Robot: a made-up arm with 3 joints.
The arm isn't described. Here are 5 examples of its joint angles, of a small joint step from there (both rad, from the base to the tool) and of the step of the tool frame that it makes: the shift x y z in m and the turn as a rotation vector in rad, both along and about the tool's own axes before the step.
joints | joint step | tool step
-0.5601 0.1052 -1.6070 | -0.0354 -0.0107 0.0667 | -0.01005 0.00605 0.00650 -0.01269 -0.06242 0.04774
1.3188 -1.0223 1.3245 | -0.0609 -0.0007 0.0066 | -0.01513 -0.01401 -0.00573 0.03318 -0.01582 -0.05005
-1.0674 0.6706 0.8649 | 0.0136 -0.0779 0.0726 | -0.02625 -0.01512 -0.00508 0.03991 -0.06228 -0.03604
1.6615 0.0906 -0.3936 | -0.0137 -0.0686 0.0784 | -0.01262 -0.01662 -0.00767 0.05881 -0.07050 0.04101
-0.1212 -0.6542 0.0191 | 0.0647 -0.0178 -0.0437 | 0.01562 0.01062 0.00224 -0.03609 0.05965 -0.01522
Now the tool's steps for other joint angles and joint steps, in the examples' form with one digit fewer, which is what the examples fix.
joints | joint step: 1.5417 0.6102 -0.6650 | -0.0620 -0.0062 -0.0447
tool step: 0.0200 -0.0175 -0.0164 0.0638 0.0426 0.0361
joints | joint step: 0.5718 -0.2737 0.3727 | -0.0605 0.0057 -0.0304
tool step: 0.0012 -0.0188 -0.0125 0.0564 0.0145 -0.0138
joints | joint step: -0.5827 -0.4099 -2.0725 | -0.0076 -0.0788 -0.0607
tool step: 0.0387 0.0162 0.0002 -0.0405 0.0905 0.0604
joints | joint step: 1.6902 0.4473 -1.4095 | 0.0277 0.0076 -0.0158
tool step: -0.0030 -0.0003 -0.0001 -0.0044 0.0125 -0.0346
